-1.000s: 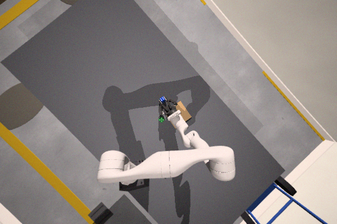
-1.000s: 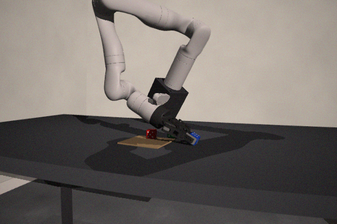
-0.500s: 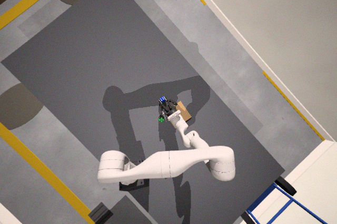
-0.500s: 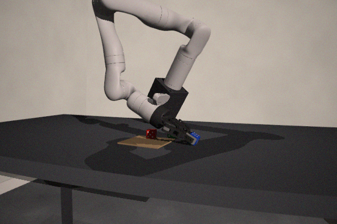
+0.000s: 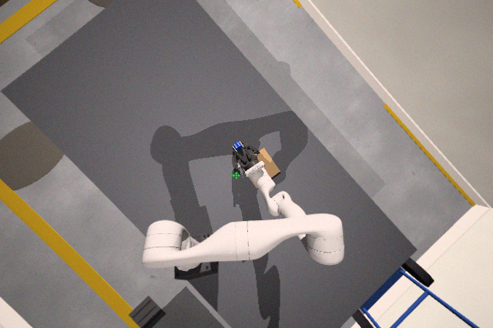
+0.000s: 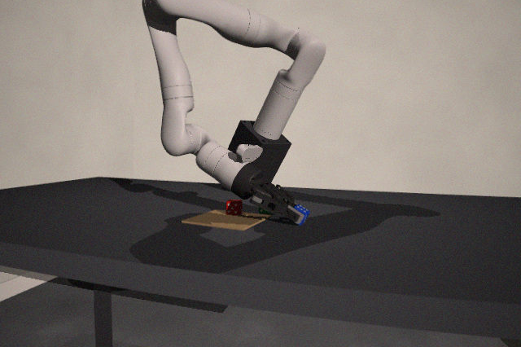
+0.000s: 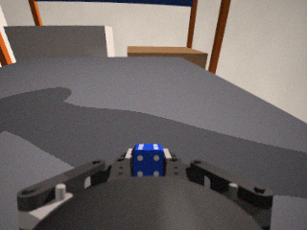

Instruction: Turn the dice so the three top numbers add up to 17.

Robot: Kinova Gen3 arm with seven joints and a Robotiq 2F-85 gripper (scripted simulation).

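The blue die lies right at my hand. From my hand the other things lie so: red die: 3 cm behind, 15 cm to the right; then green die: 9 cm behind, 9 cm to the right, 1 cm below; then tan mat: 1 cm ahead, 14 cm to the right, 2 cm below.
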